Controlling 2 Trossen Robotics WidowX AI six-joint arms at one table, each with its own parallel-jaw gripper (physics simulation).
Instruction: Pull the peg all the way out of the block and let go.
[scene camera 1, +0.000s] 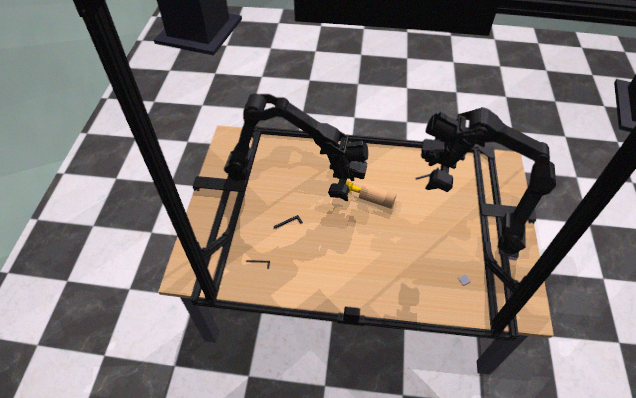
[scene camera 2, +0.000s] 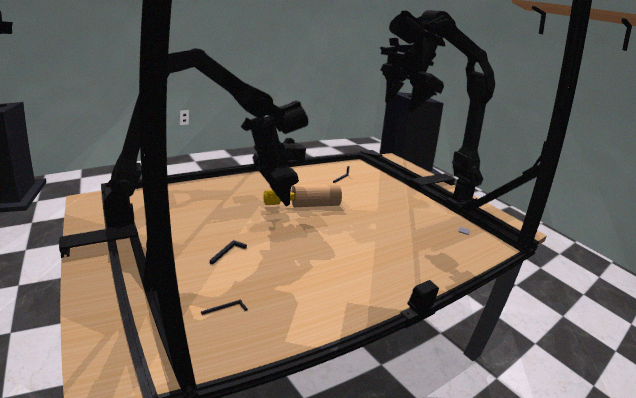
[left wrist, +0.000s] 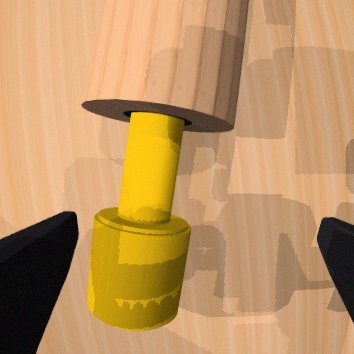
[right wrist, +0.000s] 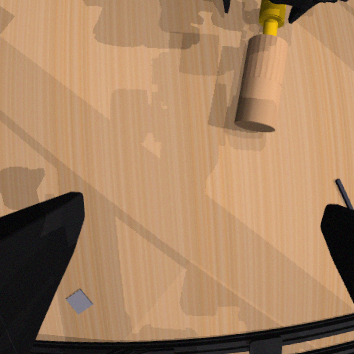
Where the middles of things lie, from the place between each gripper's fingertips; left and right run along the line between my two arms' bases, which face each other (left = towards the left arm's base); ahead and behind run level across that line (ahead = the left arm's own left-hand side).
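Counting from my right hand, I find the wooden cylinder block (scene camera 2: 305, 195) 150 mm to the left of it, 90 mm ahead of it and 260 mm below it. The yellow peg (left wrist: 138, 252) is 220 mm to the left of that same right hand and 100 mm ahead of it, and it sits 270 mm below it.
As for the peg and my left gripper, the gripper is 20 mm short of it, 20 mm to the left of it and 10 mm above it. The wooden cylinder block is 10 mm ahead of my left hand, 100 mm to the right of it and 10 mm below it.
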